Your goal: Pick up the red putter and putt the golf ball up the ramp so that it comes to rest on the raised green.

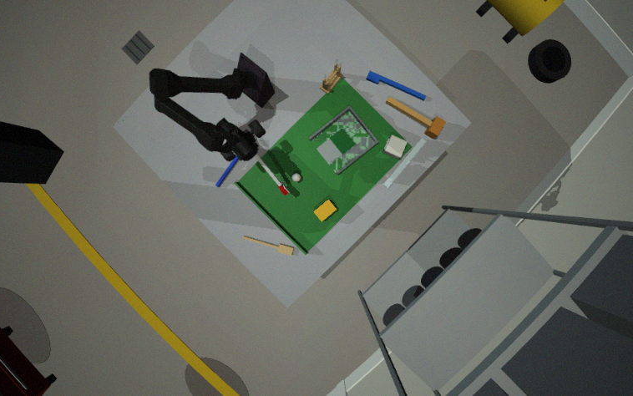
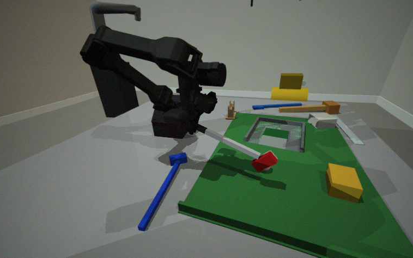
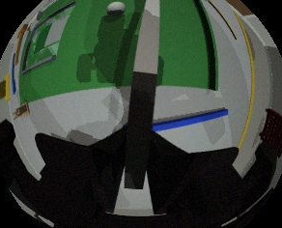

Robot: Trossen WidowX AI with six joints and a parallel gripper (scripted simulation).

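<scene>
My gripper tip is 110 mm short of the red putter, 30 mm to the left of it and 10 mm above it. Also, from my gripper tip: green mat 300 mm ahead, 130 mm to the left, 130 mm below; then yellow block 430 mm ahead, 40 mm to the right, 100 mm below; then white golf ball 230 mm ahead, 10 mm to the left, 110 mm below.
</scene>
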